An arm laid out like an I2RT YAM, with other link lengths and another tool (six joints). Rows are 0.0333 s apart.
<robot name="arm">
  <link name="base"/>
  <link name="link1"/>
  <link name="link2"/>
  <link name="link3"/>
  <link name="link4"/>
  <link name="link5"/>
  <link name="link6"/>
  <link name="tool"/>
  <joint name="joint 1" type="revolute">
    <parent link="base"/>
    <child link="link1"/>
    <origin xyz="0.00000 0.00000 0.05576"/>
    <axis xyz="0 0 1"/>
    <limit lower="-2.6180" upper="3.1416"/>
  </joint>
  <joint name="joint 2" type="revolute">
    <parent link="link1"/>
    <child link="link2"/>
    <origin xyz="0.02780 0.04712 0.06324" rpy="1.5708 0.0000 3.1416"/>
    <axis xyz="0 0 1"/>
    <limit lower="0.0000" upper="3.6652"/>
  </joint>
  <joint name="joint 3" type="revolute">
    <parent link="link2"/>
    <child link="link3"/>
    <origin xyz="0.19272 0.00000 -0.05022" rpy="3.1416 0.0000 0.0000"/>
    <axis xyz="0 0 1"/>
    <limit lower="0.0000" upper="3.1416"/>
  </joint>
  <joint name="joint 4" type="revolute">
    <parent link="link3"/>
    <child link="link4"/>
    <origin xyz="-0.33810 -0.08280 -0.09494" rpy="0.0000 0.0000 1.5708"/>
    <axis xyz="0 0 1"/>
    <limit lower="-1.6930" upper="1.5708"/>
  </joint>
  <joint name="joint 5" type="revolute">
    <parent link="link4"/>
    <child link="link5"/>
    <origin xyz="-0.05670 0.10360 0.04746" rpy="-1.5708 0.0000 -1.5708"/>
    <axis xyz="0 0 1"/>
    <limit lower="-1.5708" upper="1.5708"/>
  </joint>
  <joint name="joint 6" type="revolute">
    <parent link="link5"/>
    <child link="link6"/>
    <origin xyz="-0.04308 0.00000 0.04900" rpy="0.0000 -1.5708 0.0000"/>
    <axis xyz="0 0 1"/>
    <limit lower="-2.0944" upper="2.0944"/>
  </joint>
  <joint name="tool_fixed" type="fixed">
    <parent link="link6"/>
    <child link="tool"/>
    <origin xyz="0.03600 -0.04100 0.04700" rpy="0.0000 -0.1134 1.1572"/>
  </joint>
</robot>
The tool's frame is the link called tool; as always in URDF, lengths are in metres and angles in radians.
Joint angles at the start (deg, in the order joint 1, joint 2, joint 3, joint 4, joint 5, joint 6): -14.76 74.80 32.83 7.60 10.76 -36.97
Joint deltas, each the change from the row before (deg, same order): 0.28 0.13 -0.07 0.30 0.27 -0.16; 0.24 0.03 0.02 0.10 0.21 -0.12; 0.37 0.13 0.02 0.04 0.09 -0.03; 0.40 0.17 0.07 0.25 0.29 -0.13; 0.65 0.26 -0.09 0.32 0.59 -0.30; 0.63 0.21 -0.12 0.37 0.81 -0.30; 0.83 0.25 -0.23 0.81 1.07 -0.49; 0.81 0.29 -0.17 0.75 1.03 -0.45; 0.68 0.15 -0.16 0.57 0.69 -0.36
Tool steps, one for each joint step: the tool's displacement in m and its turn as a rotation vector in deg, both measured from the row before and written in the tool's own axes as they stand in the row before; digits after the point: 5 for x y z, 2 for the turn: 0.00113 0.00136 -0.00029 -0.06 -0.13 -0.29; 0.00026 0.00153 -0.00043 -0.07 -0.11 -0.23; 0.00167 0.00216 -0.00034 -0.20 0.13 -0.23; 0.00078 0.00256 -0.00041 -0.16 -0.15 -0.30; 0.00287 0.00306 -0.00090 -0.05 -0.07 -0.66; 0.00237 0.00271 -0.00121 0.12 -0.24 -0.65; 0.00254 0.00384 -0.00169 0.04 -0.56 -0.87; 0.00243 0.00381 -0.00166 0.04 -0.51 -0.82; 0.00185 0.00351 -0.00153 -0.12 -0.37 -0.64
